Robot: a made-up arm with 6 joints.
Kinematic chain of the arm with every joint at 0, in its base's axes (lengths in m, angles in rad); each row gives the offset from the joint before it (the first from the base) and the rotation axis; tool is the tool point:
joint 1: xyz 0 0 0.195 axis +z
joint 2: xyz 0 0 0 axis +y
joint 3: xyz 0 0 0.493 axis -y
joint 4: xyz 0 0 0 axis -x
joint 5: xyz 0.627 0 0 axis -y
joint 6: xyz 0 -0.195 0 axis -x
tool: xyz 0 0 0
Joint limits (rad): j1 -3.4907..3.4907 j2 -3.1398..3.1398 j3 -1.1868..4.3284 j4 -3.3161..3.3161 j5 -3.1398..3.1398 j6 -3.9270..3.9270
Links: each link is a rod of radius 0.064 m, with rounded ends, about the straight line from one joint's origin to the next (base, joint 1, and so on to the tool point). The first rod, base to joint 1, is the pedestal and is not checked.
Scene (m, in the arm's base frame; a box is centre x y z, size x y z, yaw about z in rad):
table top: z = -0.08
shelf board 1: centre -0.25 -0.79 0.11 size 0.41 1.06 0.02 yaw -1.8
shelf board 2: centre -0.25 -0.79 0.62 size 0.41 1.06 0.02 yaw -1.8
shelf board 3: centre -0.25 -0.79 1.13 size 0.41 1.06 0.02 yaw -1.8
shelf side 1: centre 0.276 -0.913 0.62 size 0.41 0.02 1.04 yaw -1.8
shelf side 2: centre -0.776 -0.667 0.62 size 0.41 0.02 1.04 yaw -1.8
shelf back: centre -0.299 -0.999 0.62 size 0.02 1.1 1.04 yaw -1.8
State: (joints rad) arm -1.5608 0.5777 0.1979 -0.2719 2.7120 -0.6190
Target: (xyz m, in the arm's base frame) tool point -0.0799 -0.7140 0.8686
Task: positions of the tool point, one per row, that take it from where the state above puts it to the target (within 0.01 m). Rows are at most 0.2 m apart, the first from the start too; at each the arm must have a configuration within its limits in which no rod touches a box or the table.
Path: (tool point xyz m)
1: -0.1329 -0.7067 0.3648
2: -0.1009 -0.5658 0.3653
3: -0.0838 -0.4238 0.3269
4: -0.0411 -0.4766 0.5010
5: -0.0103 -0.4682 0.6881
6: -0.0071 -0.4019 0.8686
7: -0.0137 -0.5015 0.8921
8: -0.0371 -0.6080 0.8923
9: -0.0799 -0.7140 0.8687

